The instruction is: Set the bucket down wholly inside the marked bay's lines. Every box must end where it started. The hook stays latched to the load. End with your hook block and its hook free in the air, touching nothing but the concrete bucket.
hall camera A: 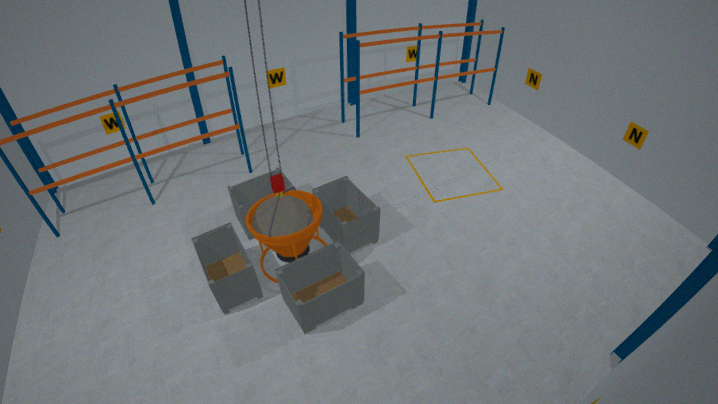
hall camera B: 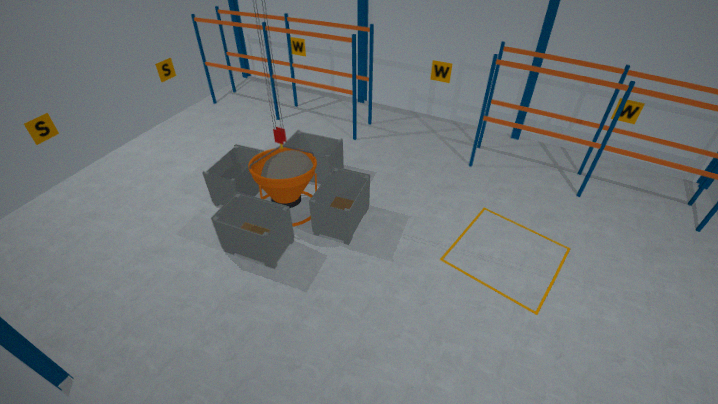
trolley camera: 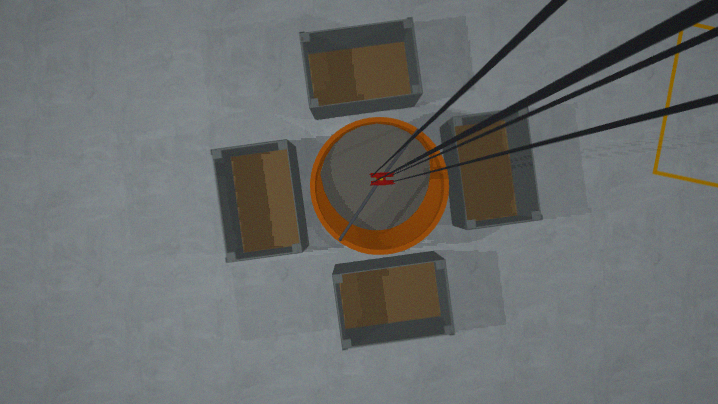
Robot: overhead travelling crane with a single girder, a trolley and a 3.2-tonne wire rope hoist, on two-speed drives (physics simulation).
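The orange concrete bucket [hall camera A: 292, 244] [hall camera B: 285, 190] [trolley camera: 409, 226] is upright, full of grey concrete, with its foot ring low among four grey boxes. Whether the ring touches the floor cannot be told. My red hook block with its hook [hall camera A: 279, 194] [hall camera B: 281, 146] [trolley camera: 382, 178] is above the bucket's mouth, latched to its raised bail. The ropes look straight. The marked bay's yellow outline [hall camera A: 468, 195] [hall camera B: 489, 286] [trolley camera: 661, 137] lies apart from the bucket, to the right in each view. The boxes' far walls are partly hidden by the bucket in the hall views.
Boxes stand close around the bucket: bay side [hall camera A: 364, 228] [hall camera B: 336, 221] [trolley camera: 528, 175], opposite side [hall camera A: 234, 288] [hall camera B: 219, 186] [trolley camera: 301, 200], near the hall cameras [hall camera A: 336, 300] [hall camera B: 251, 243] [trolley camera: 394, 335], and toward the W wall [hall camera A: 241, 206] [hall camera B: 328, 150] [trolley camera: 369, 105]. Blue-orange racks [hall camera A: 357, 115] [hall camera B: 354, 115] stand along that wall.
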